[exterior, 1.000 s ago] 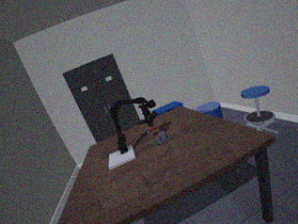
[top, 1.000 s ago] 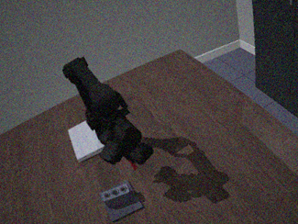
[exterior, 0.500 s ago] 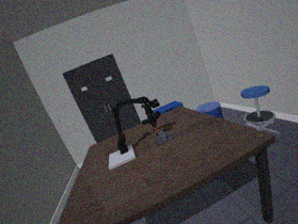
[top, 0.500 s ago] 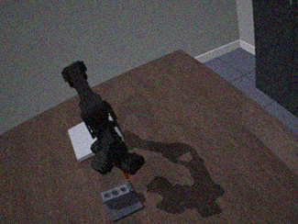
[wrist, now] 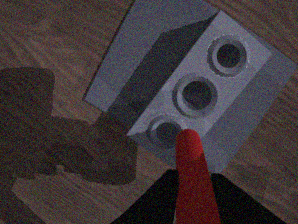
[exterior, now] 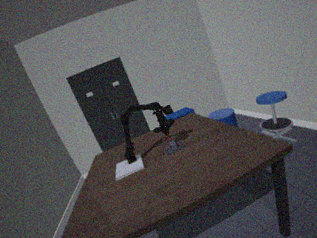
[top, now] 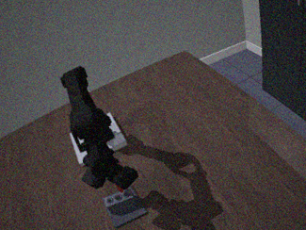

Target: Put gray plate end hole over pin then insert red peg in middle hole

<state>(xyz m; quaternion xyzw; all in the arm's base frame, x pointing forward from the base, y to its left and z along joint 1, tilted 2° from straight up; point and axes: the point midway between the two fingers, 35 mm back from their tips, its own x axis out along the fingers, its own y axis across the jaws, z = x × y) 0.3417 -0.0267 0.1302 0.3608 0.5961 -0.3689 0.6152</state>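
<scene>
My gripper tip is now 70 mm above the gray plate, 20 mm to the left of it and 10 mm short of it. From my gripper tip the other things lie so: gray base 110 mm below, 10 mm to the right, 10 mm ahead; red peg right at my gripper tip.
</scene>
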